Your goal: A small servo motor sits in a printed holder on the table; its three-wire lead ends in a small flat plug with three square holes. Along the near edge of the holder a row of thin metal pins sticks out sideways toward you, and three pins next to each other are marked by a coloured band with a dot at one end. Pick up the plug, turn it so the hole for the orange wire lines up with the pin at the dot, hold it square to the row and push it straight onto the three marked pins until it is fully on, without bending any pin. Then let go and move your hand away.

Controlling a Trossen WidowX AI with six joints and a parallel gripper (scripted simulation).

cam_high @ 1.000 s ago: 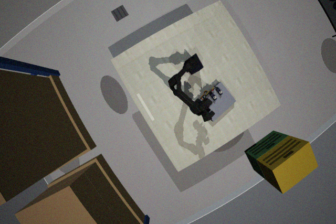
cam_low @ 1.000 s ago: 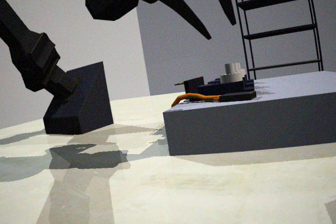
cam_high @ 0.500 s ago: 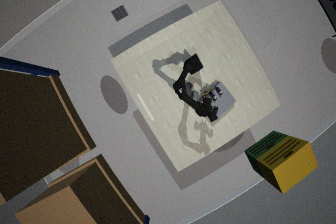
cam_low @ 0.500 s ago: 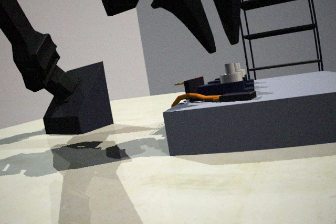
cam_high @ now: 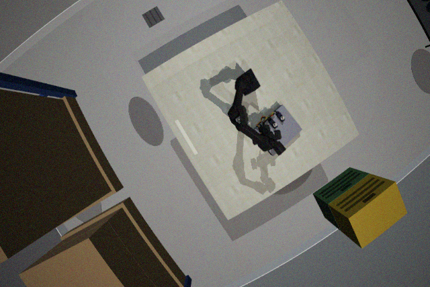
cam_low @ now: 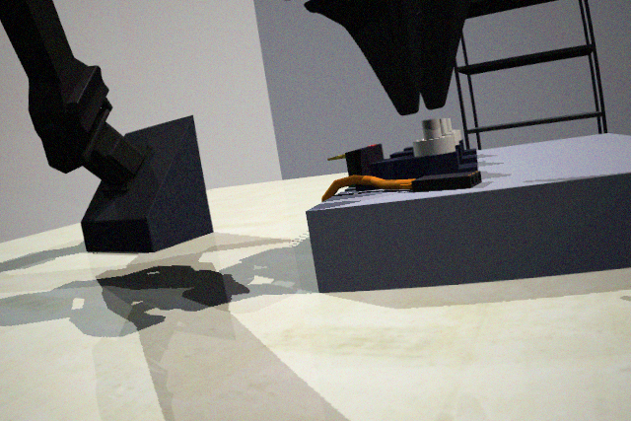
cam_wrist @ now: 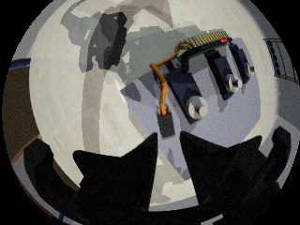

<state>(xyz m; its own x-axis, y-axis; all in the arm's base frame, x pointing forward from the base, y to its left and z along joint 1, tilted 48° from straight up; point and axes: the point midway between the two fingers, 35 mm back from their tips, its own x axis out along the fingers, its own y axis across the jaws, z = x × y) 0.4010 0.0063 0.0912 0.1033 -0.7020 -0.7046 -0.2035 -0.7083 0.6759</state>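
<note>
Now: gripper tip 12 cm to the right of the red marked band, 10 cm past it and 2 cm above it. Round my gripper tip: dark header: 10 cm to the left, 10 cm behind, 3 cm below; then grey holder block: 14 cm to the left, 7 cm below, 6 cm ahead.
</note>
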